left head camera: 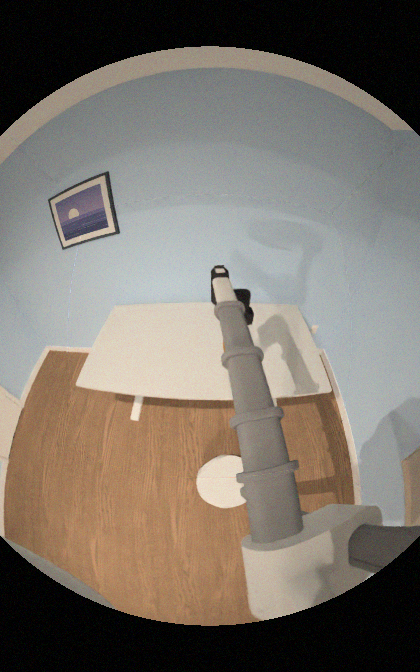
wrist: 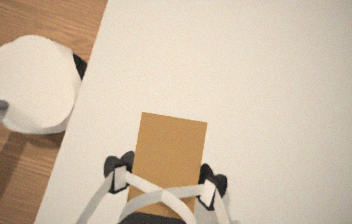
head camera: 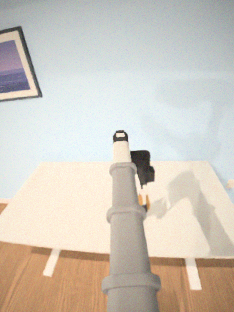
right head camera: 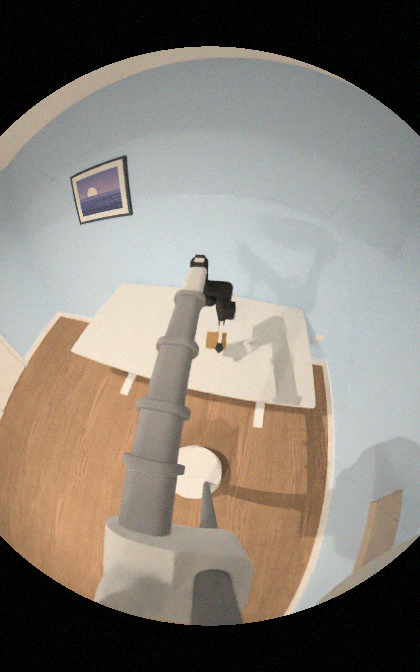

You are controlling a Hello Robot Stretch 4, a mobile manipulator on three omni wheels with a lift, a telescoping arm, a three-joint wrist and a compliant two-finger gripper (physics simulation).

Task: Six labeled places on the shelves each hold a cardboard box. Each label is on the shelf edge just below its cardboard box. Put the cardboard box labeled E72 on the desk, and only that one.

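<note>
A plain brown cardboard box (head camera: 140, 199) (right head camera: 211, 340) (wrist: 170, 142) is between the two fingers of my gripper (right head camera: 220, 342) (wrist: 166, 170), which is shut on it. In the wrist view a black fingertip presses each side of the box. The box is over the white desk (head camera: 65, 210) (left head camera: 150, 350) (right head camera: 120, 330) (wrist: 280, 75), inward from its front edge. The gap between box and desk top is hard to judge. In the left head view my arm hides nearly all of the box. The shelves and labels do not show, and no E72 mark is readable on the box.
My grey telescoping arm (head camera: 127, 240) (left head camera: 257, 440) (right head camera: 160, 400) reaches across the desk's front edge. My round white base part (left head camera: 220, 481) (right head camera: 200, 472) (wrist: 37, 85) is on the wooden floor in front. A blue wall with a framed picture (left head camera: 85, 212) (right head camera: 101, 190) stands behind the desk.
</note>
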